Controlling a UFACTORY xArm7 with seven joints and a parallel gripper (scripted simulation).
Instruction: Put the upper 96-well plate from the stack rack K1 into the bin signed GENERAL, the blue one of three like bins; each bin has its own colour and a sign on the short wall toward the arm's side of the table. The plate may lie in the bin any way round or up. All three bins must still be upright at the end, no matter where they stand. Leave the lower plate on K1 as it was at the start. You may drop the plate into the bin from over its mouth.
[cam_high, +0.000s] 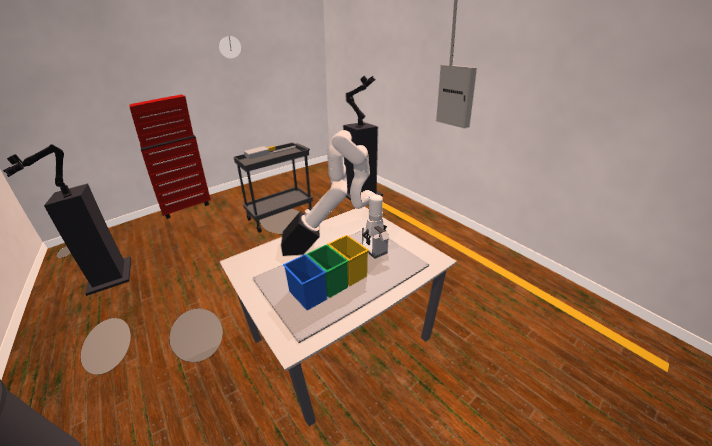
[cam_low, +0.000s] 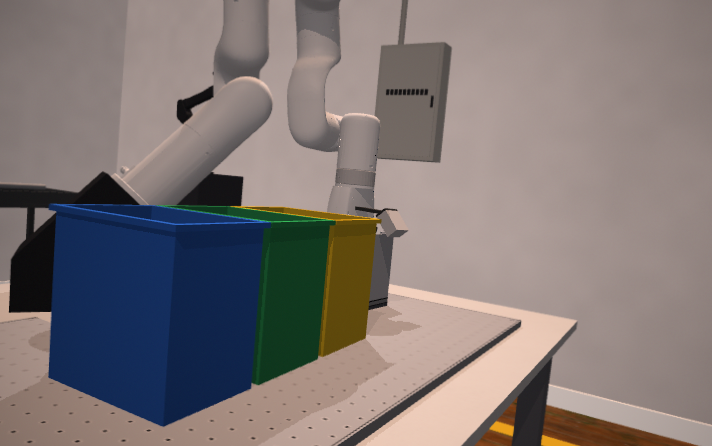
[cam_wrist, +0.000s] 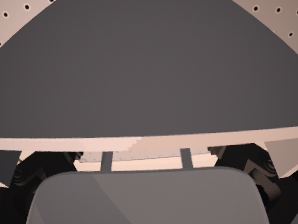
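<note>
Right now my hand is 30 mm above the 96-well plate. From my hand the other things lie so: yellow bin (240 mm to the right, 90 mm ahead, 20 mm above); green bin (370 mm to the right, 110 mm ahead, 20 mm above); blue bin (500 mm to the right, 130 mm ahead, 20 mm above).
</note>
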